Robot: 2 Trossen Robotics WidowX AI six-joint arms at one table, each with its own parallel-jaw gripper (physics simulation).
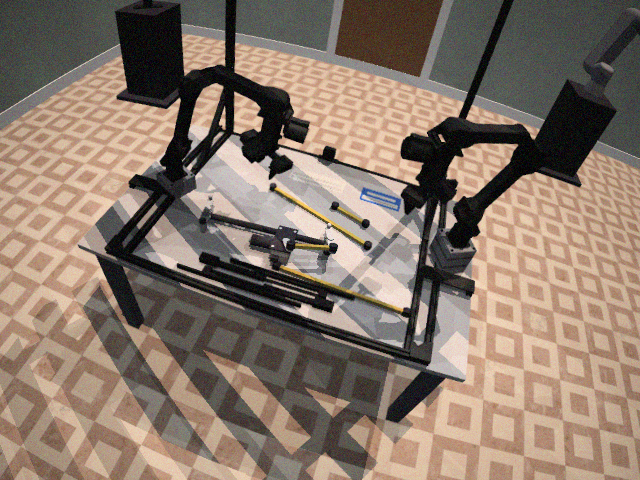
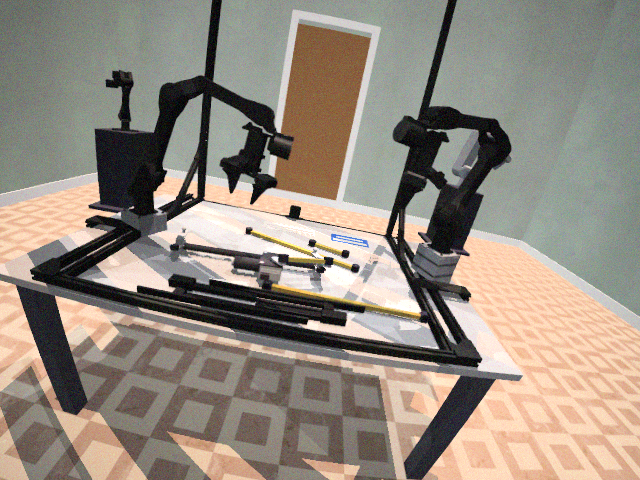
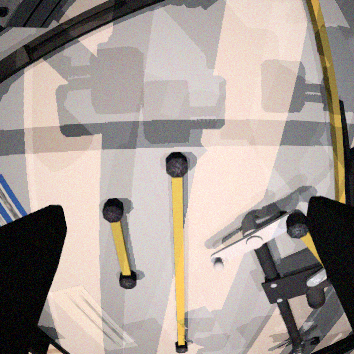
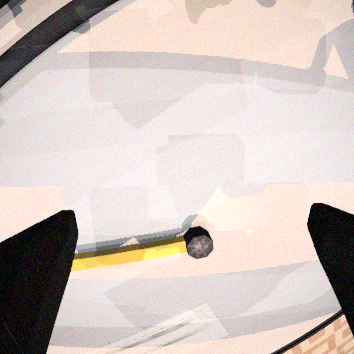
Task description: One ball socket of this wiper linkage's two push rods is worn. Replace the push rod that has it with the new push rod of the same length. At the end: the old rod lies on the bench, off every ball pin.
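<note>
The linkage [image 1: 248,224] [image 2: 222,250] [image 3: 267,262] lies mid-bench. A short yellow rod [image 1: 310,246] [image 2: 305,260] sits on it. Bare silver ball pins show at its far left [image 1: 210,198] and right [image 1: 328,225]. A long yellow rod [image 1: 341,287] [image 2: 330,298] lies in front; its left end is close to the motor, contact unclear. Behind lie another long rod [image 1: 299,203] [image 2: 289,244] [image 3: 178,250] [image 4: 130,254] and a short rod [image 1: 351,214] [image 2: 328,248] [image 3: 120,248]. My left gripper [image 3: 187,215] is open above the right side. My right gripper [image 2: 242,197] [image 4: 196,220] is open above the back long rod's left end. Socket wear is indistinguishable.
Several black bars [image 1: 242,280] lie in front of the linkage. A black rail [image 1: 258,306] runs along the front edge. A blue outlined rectangle [image 1: 382,193] [image 2: 349,237] marks the back right. A small black block [image 1: 328,152] [image 2: 294,211] stands at the back edge.
</note>
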